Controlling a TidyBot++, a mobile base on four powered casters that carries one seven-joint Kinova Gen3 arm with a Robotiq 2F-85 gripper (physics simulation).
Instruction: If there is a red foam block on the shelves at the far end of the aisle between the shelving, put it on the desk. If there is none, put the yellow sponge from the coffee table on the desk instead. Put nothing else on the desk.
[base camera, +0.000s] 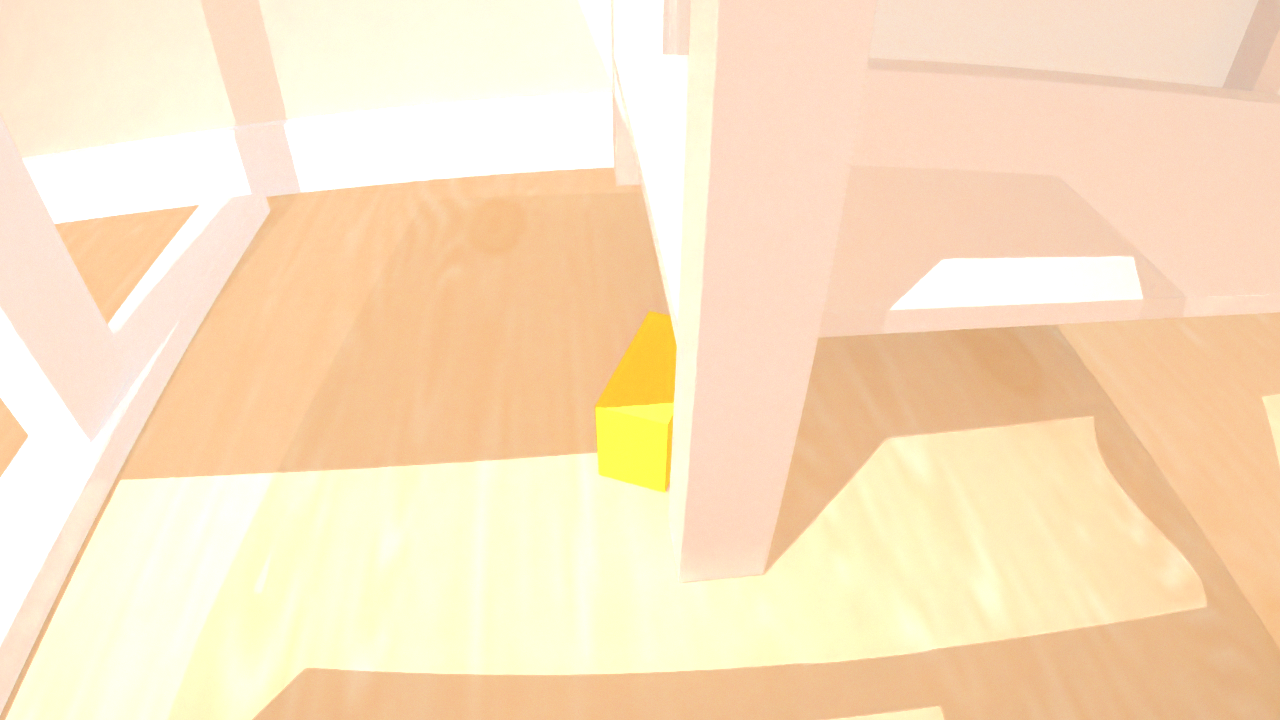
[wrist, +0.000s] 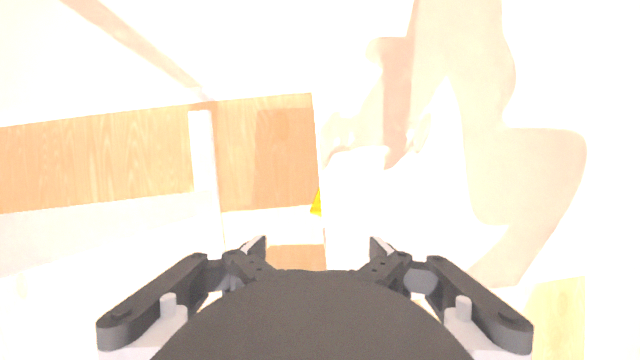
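Observation:
A yellow block lies on the floor, partly hidden behind a pale furniture leg in the base camera view; a small corner of it shows in the wrist view. I cannot tell whether it is the sponge. My gripper is open and empty, pointing down over the edge of a pale, washed-out furniture surface, with the block beyond the fingertips. Shadows fall across that surface. A red foam block does not show in either view. I cannot tell whether this furniture is the desk or the coffee table.
Another pale frame stands on the left, with a low bar along the floor. A strip of wooden floor lies between it and the right-hand furniture. A wall with a white baseboard stands behind.

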